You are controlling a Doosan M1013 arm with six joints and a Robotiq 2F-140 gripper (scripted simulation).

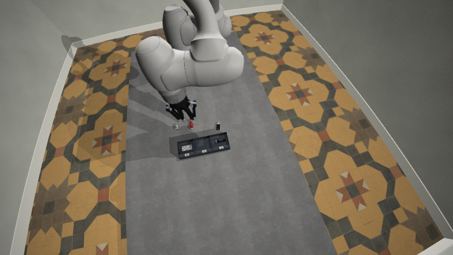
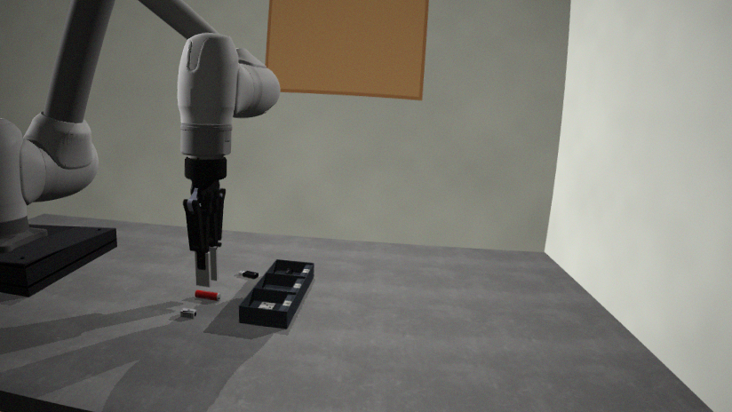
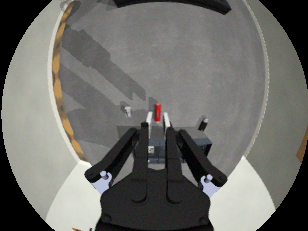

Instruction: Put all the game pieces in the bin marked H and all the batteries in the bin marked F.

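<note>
My hand is 60 mm above the red battery. The rest, counted from my hand: black three-compartment bin (140 mm ahead, 20 mm to the left, 50 mm below); then white domino (110 mm ahead, 60 mm to the right, 50 mm below); then silver-grey thing (20 mm behind, 80 mm to the right, 60 mm below).
</note>
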